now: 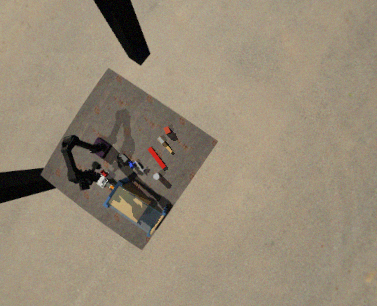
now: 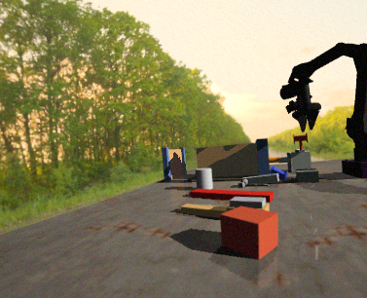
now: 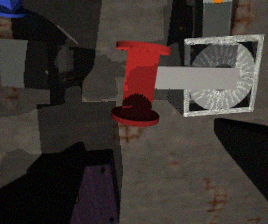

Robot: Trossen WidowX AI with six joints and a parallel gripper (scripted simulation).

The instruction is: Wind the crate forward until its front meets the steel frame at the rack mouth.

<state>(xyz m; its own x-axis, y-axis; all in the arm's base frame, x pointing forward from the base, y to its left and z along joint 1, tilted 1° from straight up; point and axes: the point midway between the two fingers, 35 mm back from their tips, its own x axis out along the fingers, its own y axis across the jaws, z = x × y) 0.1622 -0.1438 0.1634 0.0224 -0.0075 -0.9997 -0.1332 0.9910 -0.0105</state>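
The red knob is 4 cm below my gripper tip and 3 cm ahead of it. From my gripper tip the other things lie so: winch handle with red grip 7 cm below, 3 cm to the right, 3 cm ahead; dark block 17 cm to the left, 16 cm below, 5 cm ahead; winch 14 cm below, 11 cm to the right, 1 cm ahead.
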